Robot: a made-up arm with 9 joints. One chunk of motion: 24 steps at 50 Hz.
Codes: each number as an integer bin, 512 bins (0 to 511) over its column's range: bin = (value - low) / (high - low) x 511, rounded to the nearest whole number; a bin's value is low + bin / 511 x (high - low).
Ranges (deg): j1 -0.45..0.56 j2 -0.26..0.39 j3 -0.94..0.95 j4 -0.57..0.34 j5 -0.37..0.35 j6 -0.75..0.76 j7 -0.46..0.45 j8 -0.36..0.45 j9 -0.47..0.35
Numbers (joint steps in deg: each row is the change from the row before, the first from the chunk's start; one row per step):
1: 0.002 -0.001 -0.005 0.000 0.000 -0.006 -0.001 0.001 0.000
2: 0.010 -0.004 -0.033 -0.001 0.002 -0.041 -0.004 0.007 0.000
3: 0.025 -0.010 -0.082 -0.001 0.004 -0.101 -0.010 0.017 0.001
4: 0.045 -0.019 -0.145 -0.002 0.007 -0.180 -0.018 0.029 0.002
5: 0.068 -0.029 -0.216 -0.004 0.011 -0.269 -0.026 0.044 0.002
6: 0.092 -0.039 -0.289 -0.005 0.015 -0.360 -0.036 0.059 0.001
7: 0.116 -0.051 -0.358 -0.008 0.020 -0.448 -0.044 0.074 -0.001
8: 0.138 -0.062 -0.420 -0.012 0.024 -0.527 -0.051 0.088 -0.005
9: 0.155 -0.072 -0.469 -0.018 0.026 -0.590 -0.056 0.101 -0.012
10: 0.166 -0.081 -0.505 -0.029 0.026 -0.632 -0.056 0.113 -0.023
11: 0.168 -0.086 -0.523 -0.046 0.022 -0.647 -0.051 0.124 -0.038
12: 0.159 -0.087 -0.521 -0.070 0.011 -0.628 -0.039 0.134 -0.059
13: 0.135 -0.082 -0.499 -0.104 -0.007 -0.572 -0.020 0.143 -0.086
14: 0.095 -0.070 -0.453 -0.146 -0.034 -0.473 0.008 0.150 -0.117
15: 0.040 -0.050 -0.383 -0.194 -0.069 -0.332 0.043 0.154 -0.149
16: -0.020 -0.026 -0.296 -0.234 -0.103 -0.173 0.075 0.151 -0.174
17: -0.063 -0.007 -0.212 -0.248 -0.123 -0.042 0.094 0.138 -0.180
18: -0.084 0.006 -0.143 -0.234 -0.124 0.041 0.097 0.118 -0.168
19: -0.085 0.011 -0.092 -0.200 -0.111 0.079 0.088 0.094 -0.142
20: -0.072 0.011 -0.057 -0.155 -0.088 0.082 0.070 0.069 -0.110
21: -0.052 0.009 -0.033 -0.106 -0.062 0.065 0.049 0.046 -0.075
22: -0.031 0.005 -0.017 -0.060 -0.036 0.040 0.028 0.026 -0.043
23: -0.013 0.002 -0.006 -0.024 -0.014 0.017 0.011 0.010 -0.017
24: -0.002 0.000 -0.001 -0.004 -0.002 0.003 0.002 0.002 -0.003
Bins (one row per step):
1: 229 204 253 320 263 252 258 228 293
2: 233 201 245 320 264 240 256 232 293
3: 240 197 232 320 265 220 253 238 294
4: 250 189 215 319 268 193 248 245 294
5: 262 182 196 318 270 163 244 255 294
6: 274 174 176 317 273 132 238 264 294
7: 286 164 157 316 277 102 234 274 292
8: 297 156 141 313 280 75 230 283 290
9: 306 148 127 310 281 54 227 291 285
10: 312 141 118 304 281 40 227 298 279
11: 313 137 113 294 278 35 230 305 269
12: 308 136 113 281 270 41 236 312 256
13: 296 140 119 262 258 60 247 317 239
14: 276 149 132 238 238 94 263 322 220
15: 248 165 151 211 214 141 282 324 200
16: 218 184 174 189 189 195 300 322 184
17: 196 199 197 181 175 240 311 314 181
18: 185 209 215 189 175 268 313 302 188
19: 185 213 229 208 184 281 308 286 204
20: 191 213 239 233 200 282 298 271 224
21: 201 211 245 261 219 276 286 256 246
22: 212 208 250 286 237 267 274 244 266
23: 221 206 253 307 253 260 264 233 282
24: 227 204 254 318 261 255 259 228 291

